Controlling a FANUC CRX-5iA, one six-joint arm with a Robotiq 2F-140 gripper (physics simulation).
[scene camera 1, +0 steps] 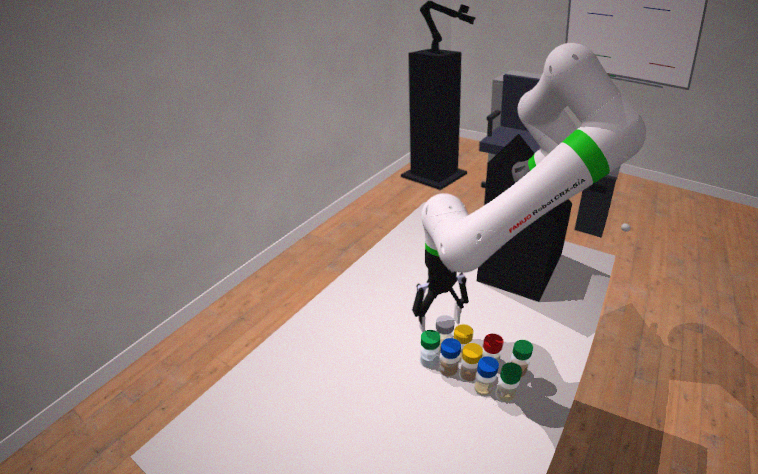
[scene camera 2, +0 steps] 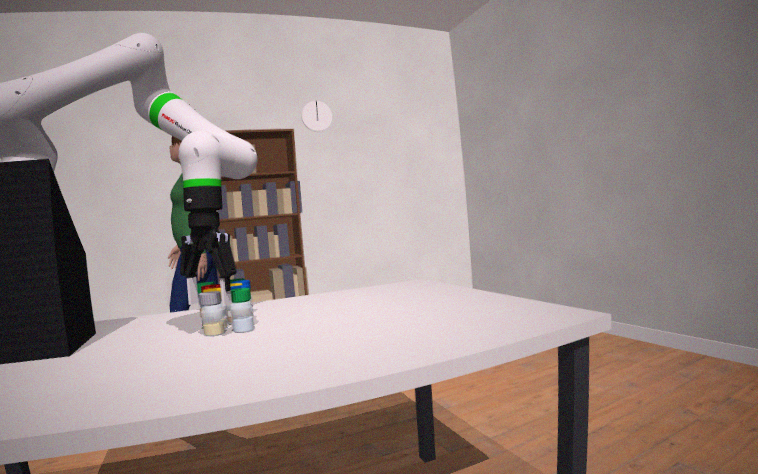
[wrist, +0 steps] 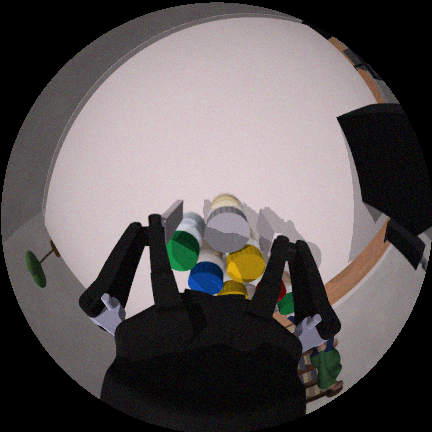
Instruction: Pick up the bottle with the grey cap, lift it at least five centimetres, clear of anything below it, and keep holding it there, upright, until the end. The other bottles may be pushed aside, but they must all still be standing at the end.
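Where they show: gripper, fingertip midpoint: (scene camera 1: pixel 439 325) (scene camera 2: pixel 210 304) (wrist: pixel 220 213); arm's base, origin of the base link: (scene camera 2: pixel 13 207).
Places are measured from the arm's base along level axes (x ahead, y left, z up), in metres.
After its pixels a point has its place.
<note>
The grey-capped bottle (scene camera 1: pixel 444 324) @[x 0.486, y 0.013, z -0.254 m] (scene camera 2: pixel 212 314) @[x 0.480, y -0.019, z -0.304 m] (wrist: pixel 227 230) @[x 0.473, y 0.005, z -0.254 m] stands upright on the table at one end of the bottle group. My gripper (scene camera 1: pixel 441 318) @[x 0.475, y -0.009, z -0.280 m] (scene camera 2: pixel 210 289) @[x 0.475, y -0.009, z -0.280 m] (wrist: pixel 220 213) @[x 0.475, y -0.009, z -0.280 m] is open and empty, pointing down, with its fingertips around the height of the caps. In the wrist view the grey cap shows between the two finger pads. A green-capped bottle (scene camera 1: pixel 429 339) @[x 0.559, y 0.015, z -0.254 m] (scene camera 2: pixel 242 310) @[x 0.553, y -0.016, z -0.302 m] (wrist: pixel 183 250) @[x 0.536, y 0.007, z -0.254 m] stands close beside it, near one pad. A yellow-capped bottle (scene camera 1: pixel 463 333) @[x 0.484, y 0.076, z -0.254 m] (wrist: pixel 245 263) @[x 0.472, y 0.061, z -0.254 m] stands on another side. The exact gaps between fingertips and bottles are hard to tell.
A blue-capped bottle (scene camera 1: pixel 450 348) @[x 0.552, y 0.080, z -0.254 m] (wrist: pixel 206 277) @[x 0.531, y 0.062, z -0.254 m], a second yellow-capped one (scene camera 1: pixel 471 353) @[x 0.533, y 0.135, z -0.254 m], a red-capped one (scene camera 1: pixel 493 343) @[x 0.466, y 0.164, z -0.254 m] and several more stand upright beyond. The black robot pedestal (scene camera 1: pixel 525 240) @[x 0.121, y 0.069, z -0.136 m] (scene camera 2: pixel 33 251) @[x 0.093, y -0.089, z -0.112 m] (wrist: pixel 390 160) @[x 0.129, y 0.012, z -0.222 m] rises from the white table (scene camera 1: pixel 313 363) @[x 0.772, y -0.242, z -0.359 m] (scene camera 2: pixel 391 329) @[x 0.887, y -0.157, z -0.359 m] (wrist: pixel 200 100) @[x 0.424, y -0.191, z -0.359 m].
</note>
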